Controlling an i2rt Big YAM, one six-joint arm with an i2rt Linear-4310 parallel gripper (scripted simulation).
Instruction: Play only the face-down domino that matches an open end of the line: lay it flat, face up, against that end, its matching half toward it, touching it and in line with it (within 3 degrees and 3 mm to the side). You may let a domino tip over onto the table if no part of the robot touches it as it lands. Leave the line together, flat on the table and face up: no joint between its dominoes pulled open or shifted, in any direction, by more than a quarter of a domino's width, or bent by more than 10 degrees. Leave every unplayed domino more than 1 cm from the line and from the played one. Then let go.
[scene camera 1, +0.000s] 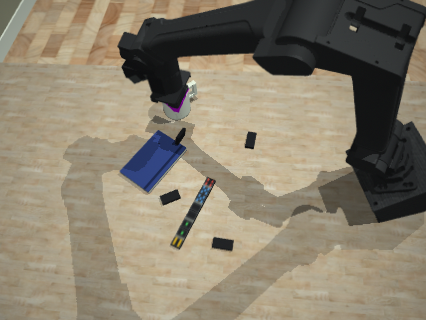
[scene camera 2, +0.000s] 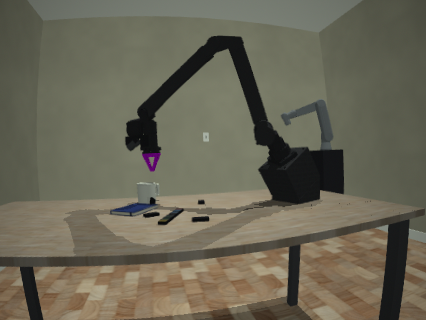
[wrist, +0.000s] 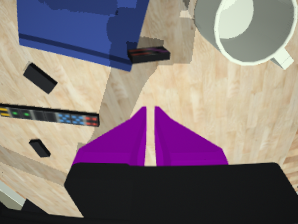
Labels:
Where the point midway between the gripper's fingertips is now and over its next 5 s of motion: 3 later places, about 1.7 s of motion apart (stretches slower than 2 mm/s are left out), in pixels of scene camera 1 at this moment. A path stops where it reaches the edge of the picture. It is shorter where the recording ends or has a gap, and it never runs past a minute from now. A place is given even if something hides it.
My gripper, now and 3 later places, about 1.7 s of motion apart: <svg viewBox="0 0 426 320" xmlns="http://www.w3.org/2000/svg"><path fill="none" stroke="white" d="M177 110L167 119L166 129L169 130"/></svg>

